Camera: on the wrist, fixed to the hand. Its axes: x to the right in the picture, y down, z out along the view.
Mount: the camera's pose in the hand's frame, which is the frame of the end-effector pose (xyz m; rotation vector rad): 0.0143 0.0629 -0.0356 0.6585 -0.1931 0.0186
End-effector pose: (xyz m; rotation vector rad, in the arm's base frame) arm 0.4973 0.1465 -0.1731 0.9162 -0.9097 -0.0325
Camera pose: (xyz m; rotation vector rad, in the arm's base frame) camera 0.5098 0.2047 -0.1297 1.5336 -1.1330 0.2096
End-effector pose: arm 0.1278 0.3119 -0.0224 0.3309 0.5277 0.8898
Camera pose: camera 0.0745 0.3627 -0.0257 1.0109 0.6291 0.6722
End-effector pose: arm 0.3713 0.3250 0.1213 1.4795 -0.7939 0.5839
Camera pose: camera 0.3357 0.3607 0.1751 2.1576 -0.8023 0.7684
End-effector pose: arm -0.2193 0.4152 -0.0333 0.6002 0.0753 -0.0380
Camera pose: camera -0.2036 0.4870 -0.0284 1.2515 -0.1373 -0.1045
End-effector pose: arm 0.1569 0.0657 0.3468 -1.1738 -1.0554 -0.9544
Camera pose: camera 0.2255 0.0391 0.3433 -0.7277 -1.3738 -0.4190
